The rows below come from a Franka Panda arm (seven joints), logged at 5 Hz.
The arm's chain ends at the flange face. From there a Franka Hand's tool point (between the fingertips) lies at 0.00 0.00 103.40 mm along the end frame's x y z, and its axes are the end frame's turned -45 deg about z.
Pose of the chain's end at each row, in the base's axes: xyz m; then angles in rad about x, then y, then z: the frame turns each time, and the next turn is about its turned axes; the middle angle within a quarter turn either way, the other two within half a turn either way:
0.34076 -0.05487 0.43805 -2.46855 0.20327 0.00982
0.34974 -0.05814 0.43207 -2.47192 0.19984 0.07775
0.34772 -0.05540 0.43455 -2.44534 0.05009 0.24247
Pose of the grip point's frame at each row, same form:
0.36163 0.00826 0.35886 -2.46855 0.20327 -0.77558
0.37027 0.00477 0.35262 -2.47192 0.19984 -0.70765
0.35290 0.01083 0.35532 -2.44534 0.05009 -0.54293

